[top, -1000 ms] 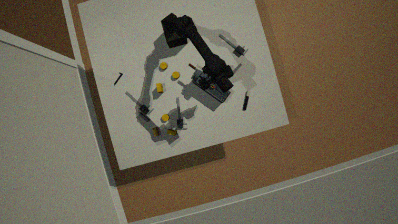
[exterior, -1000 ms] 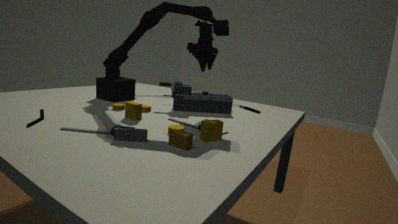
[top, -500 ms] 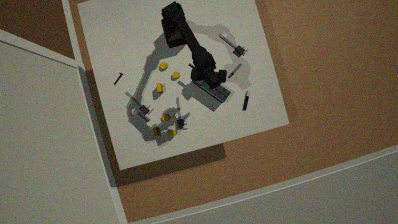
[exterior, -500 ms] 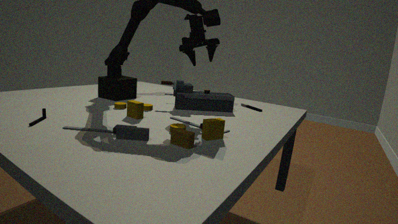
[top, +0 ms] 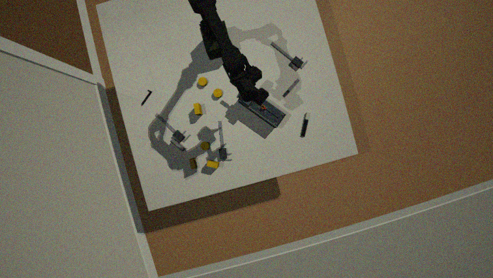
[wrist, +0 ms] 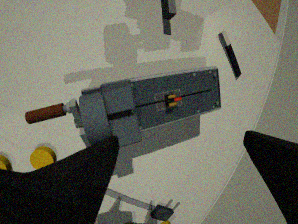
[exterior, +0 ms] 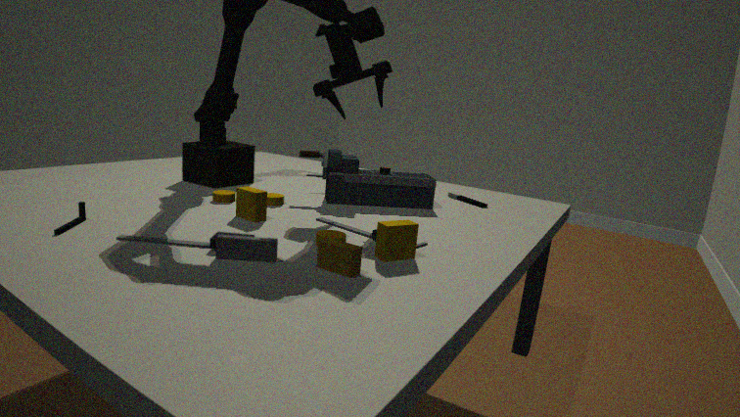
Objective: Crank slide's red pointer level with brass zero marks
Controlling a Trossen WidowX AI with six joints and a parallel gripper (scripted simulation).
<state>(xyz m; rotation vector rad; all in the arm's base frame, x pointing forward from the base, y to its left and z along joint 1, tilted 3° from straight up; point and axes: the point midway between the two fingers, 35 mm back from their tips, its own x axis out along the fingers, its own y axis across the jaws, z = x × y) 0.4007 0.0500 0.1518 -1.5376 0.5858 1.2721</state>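
Now: gripper tip 12 cm past the brown crank handle, 4 cm to the left of it and 11 cm above it. The rest, counted from my gripper tip: slide 6 cm ahead, 4 cm to the left, 14 cm below; black l-shaped key 30 cm behind, 54 cm to the right, 21 cm below; black bar 23 cm ahead, 24 cm to the left, 21 cm below.
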